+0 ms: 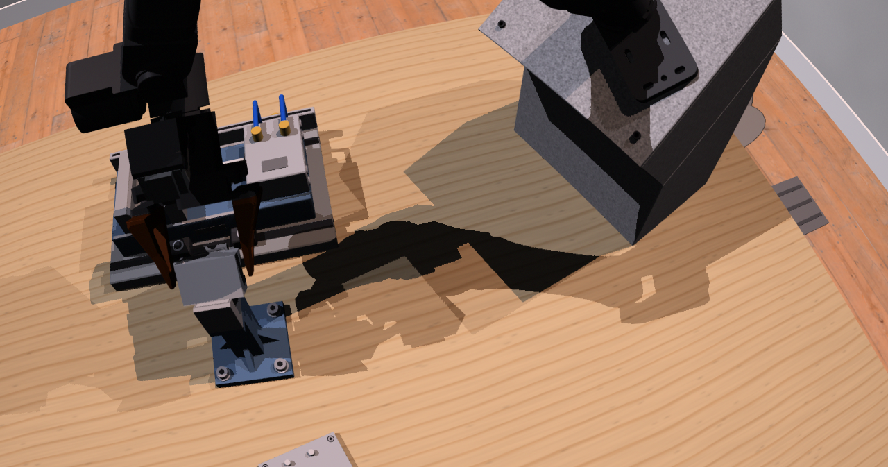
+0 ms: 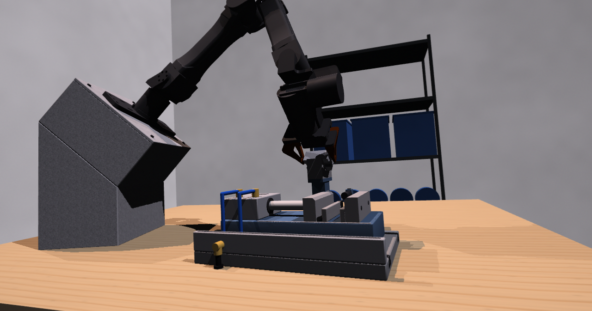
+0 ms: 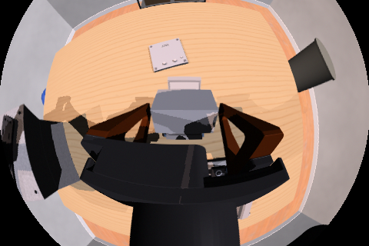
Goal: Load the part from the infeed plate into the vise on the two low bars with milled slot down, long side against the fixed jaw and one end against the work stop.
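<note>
Now: the grey part 10 mm below my hand. Also, from my hand: moving jaw (80 mm ahead, 180 mm to the right, 80 mm below); cylinder rod (30 mm ahead, 190 mm to the right, 80 mm below); work stop rod (110 mm ahead, 130 mm to the right, 70 mm below).
</note>
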